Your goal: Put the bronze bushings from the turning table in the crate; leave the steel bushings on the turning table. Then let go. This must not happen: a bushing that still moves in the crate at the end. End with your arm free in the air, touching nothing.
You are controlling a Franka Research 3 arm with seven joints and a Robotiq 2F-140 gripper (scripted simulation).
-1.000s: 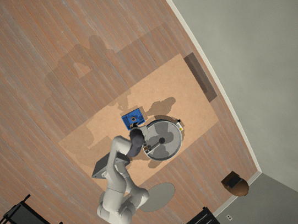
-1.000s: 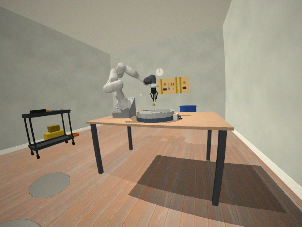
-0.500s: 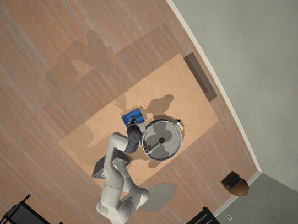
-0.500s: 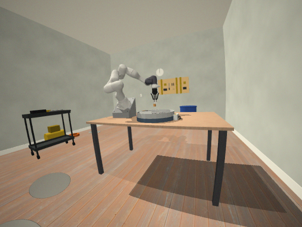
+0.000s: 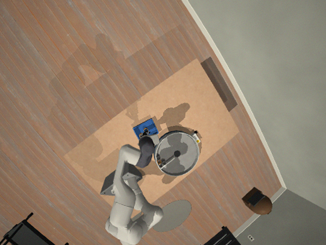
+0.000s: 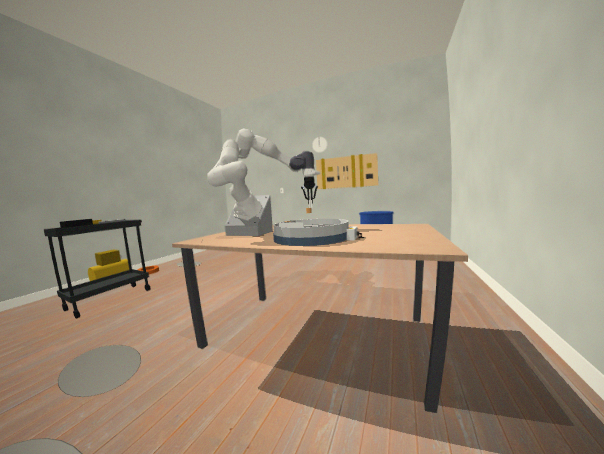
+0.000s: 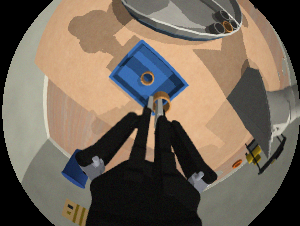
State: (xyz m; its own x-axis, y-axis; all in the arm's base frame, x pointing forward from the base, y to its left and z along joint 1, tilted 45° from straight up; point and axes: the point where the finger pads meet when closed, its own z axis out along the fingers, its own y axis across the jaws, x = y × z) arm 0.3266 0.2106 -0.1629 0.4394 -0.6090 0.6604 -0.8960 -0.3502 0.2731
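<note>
Right now my hand is 40 mm short of the blue crate, 10 mm to the left of it and 160 mm above it. The rest, counted from my hand: grey turning table 150 mm ahead, 360 mm to the right, 130 mm below.
</note>
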